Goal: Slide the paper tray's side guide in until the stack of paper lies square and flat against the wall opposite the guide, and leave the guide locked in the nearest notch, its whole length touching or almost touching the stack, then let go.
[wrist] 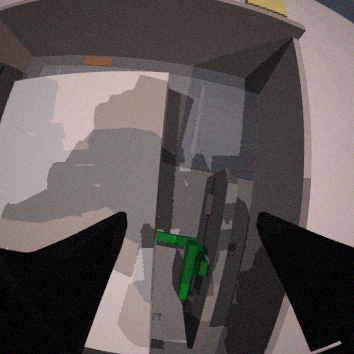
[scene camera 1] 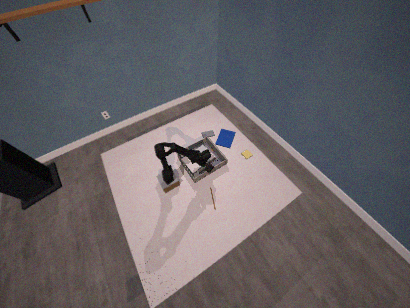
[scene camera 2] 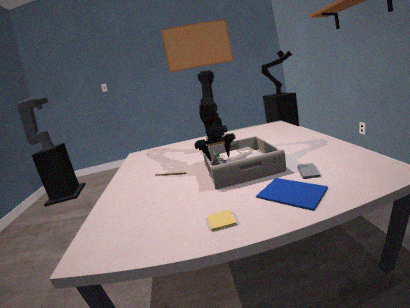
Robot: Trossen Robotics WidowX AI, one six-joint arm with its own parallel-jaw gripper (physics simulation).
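Pixels of known places: gripper, fingertip midpoint: (wrist: pixel 192 219) (scene camera 1: pixel 206 165) (scene camera 2: pixel 220 158); arm's base at its link origin: (scene camera 1: pixel 168 179).
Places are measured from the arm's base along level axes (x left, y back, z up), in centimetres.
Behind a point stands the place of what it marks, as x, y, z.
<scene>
The grey paper tray (scene camera 1: pixel 220 152) @(-8.8, -47.8, 0.9) (scene camera 2: pixel 250 172) @(-2.8, -50.0, -4.5) (wrist: pixel 280 125) @(-15.6, -38.9, -2.4) stands on the table. The white paper stack (wrist: pixel 125 110) @(-3.2, -40.0, -4.2) lies on the left of the tray in the wrist view, partly in shadow; its far left corner shows near the left wall, and its nearer left edge is out of view. The side guide (wrist: pixel 215 215) @(-10.2, -32.1, -1.7), a dark grey upright plate, stands right of the stack with a strip of tray floor between them. Its green lever (wrist: pixel 187 265) @(-8.5, -29.7, -0.2) reaches left towards the stack's edge. My gripper (scene camera 1: pixel 209 167) @(-8.9, -31.8, -2.2) (scene camera 2: pixel 219 158) @(-8.9, -31.8, -2.2) (wrist: pixel 192 219) @(-8.9, -31.8, -2.2) is open and empty, fingers either side of the guide in the wrist view.
A blue folder (scene camera 1: pixel 226 138) @(3.0, -68.2, -7.5) (scene camera 2: pixel 293 193) @(3.5, -69.7, -7.5), a yellow note pad (scene camera 1: pixel 247 154) @(-23.2, -69.0, -7.3) (scene camera 2: pixel 222 220) @(-22.5, -70.1, -7.3) and a small grey slab (scene camera 1: pixel 208 134) @(18.6, -58.3, -7.3) (scene camera 2: pixel 309 170) @(19.3, -59.7, -7.3) lie beyond the tray. A thin brown stick (scene camera 1: pixel 213 199) @(-33.2, -17.5, -7.6) (scene camera 2: pixel 170 174) @(-31.9, -18.3, -8.0) lies beside it. The tray's walls surround the guide and stack.
</scene>
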